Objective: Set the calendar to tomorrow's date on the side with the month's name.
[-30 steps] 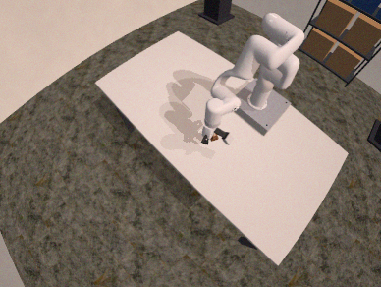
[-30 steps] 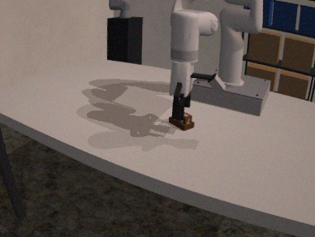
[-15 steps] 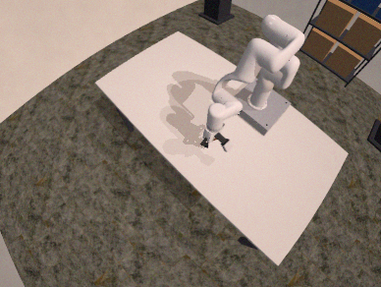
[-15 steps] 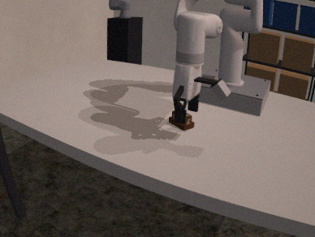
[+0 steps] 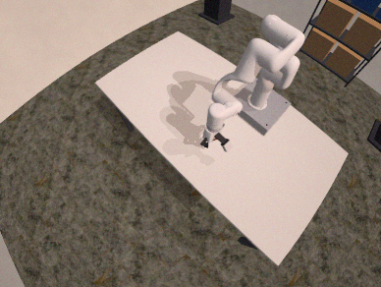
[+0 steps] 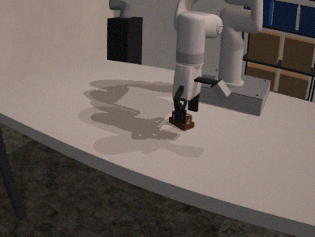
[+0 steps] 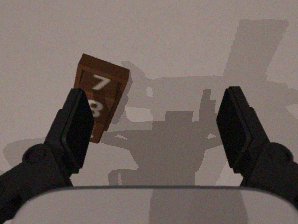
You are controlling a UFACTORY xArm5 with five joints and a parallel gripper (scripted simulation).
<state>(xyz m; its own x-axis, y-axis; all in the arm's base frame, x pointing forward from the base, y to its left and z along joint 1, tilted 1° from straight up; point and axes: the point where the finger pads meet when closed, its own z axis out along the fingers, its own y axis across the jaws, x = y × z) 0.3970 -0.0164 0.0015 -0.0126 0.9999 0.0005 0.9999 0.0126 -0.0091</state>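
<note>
Right now my hand is 60 mm past the brown wooden cube, 50 mm to the left of it and 50 mm above it. The rest, counted from my hand: tray (60 mm below, 60 mm behind, 40 mm to the right).
</note>
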